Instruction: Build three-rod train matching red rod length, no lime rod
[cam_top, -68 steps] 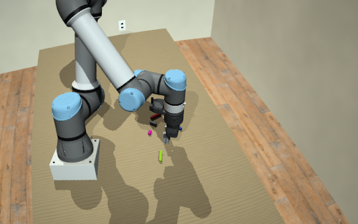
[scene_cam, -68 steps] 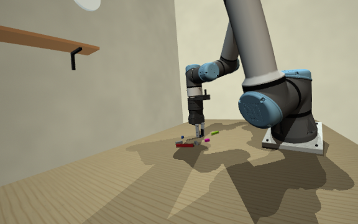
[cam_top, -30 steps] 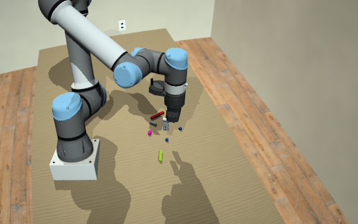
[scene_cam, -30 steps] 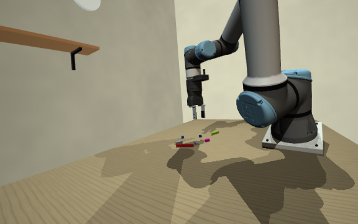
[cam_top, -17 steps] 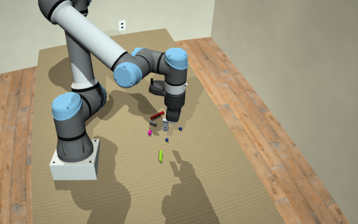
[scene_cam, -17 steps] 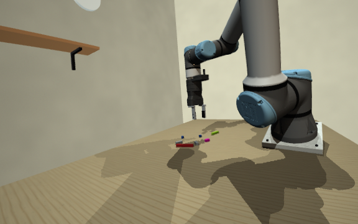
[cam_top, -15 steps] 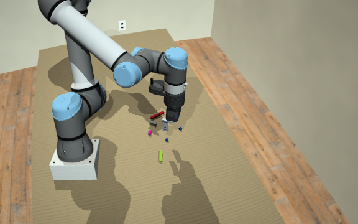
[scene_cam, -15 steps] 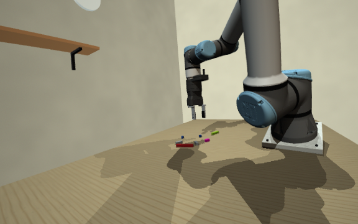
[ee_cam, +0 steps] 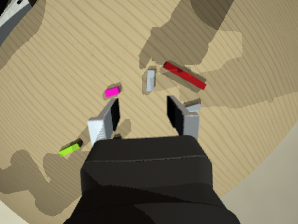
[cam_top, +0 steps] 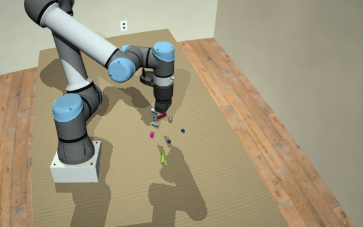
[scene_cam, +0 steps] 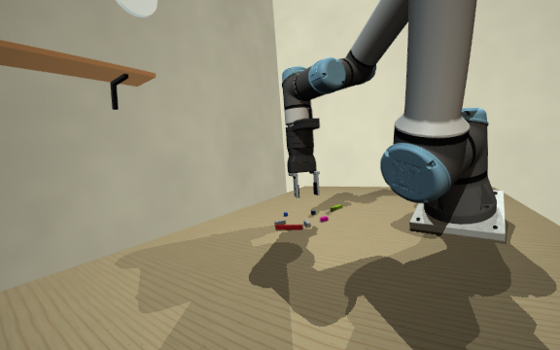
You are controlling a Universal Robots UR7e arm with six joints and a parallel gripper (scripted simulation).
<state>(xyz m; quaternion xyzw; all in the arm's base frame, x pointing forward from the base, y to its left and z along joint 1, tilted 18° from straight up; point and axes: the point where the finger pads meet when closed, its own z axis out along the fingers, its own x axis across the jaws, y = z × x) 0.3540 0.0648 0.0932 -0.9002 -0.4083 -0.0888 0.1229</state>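
Now: hand 2 cm short of the red rod, 7 cm to the right of it and 9 cm above it. Round my hand: lime rod 2 cm behind, 16 cm to the right, 9 cm below; magenta rod 3 cm behind, 3 cm to the right, 9 cm below.
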